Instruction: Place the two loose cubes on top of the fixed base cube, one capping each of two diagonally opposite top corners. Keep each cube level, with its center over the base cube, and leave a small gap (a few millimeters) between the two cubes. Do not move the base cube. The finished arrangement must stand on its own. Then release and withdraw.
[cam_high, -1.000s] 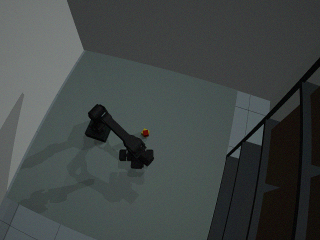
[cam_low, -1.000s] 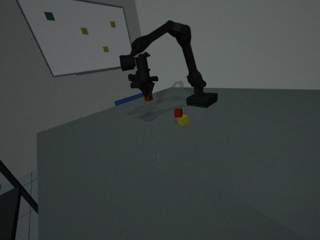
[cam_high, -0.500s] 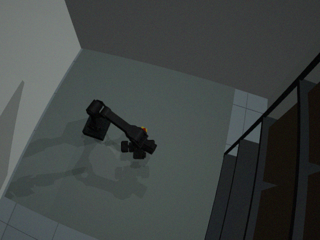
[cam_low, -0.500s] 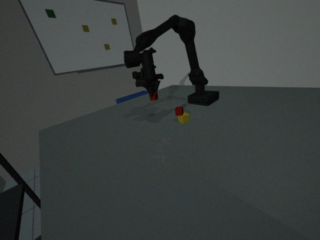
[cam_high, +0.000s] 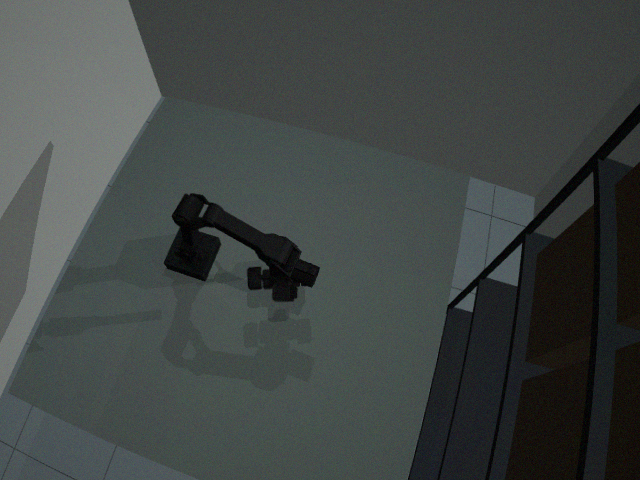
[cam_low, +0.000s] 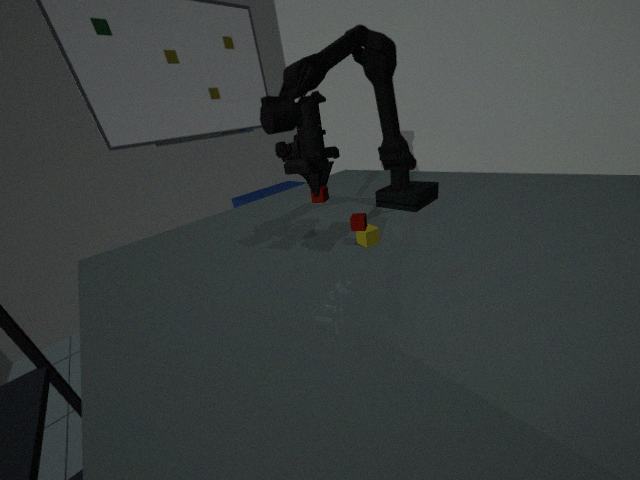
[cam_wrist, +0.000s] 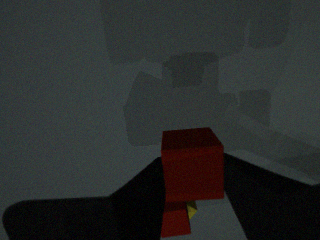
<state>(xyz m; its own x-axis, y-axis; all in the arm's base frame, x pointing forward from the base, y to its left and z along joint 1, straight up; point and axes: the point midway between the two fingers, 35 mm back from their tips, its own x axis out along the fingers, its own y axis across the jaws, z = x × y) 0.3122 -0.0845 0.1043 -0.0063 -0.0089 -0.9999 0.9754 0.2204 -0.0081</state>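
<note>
The yellow cube is 10 mm behind my gripper tip, 120 mm to the left of it and 100 mm below it.
</note>
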